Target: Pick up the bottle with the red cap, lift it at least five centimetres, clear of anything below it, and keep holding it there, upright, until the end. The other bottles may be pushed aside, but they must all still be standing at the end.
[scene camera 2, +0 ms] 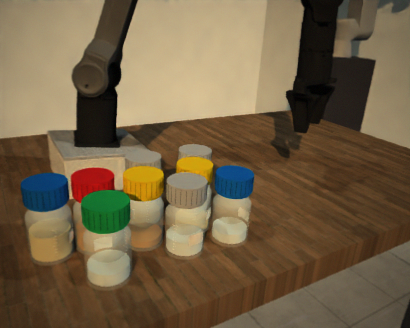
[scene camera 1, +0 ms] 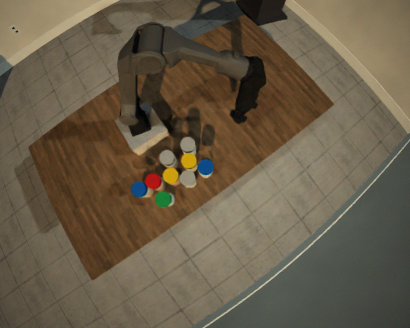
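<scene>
The red-capped bottle (scene camera 1: 153, 181) (scene camera 2: 93, 185) stands upright on the wooden table. In the scene camera 2 view its body is partly hidden behind the green-capped bottle (scene camera 1: 163, 199) (scene camera 2: 106, 212). A blue-capped bottle (scene camera 1: 139, 189) (scene camera 2: 45, 192) stands close on its left, and a yellow-capped bottle (scene camera 1: 170, 175) (scene camera 2: 143, 184) close on its right. My gripper (scene camera 1: 239, 117) (scene camera 2: 308, 125) points down above the table, far to the right of and behind the bottles. Its two fingertips show slightly apart, with no object between them.
Another yellow-capped bottle (scene camera 1: 189, 160) (scene camera 2: 194, 168), another blue-capped bottle (scene camera 1: 205, 167) (scene camera 2: 233, 182) and grey-capped bottles (scene camera 1: 188, 178) (scene camera 2: 186, 190) stand upright to the right. The arm's pale base block (scene camera 1: 152, 143) (scene camera 2: 85, 167) is behind the group. A dark stand (scene camera 1: 262, 10) (scene camera 2: 352, 90) is at the back right.
</scene>
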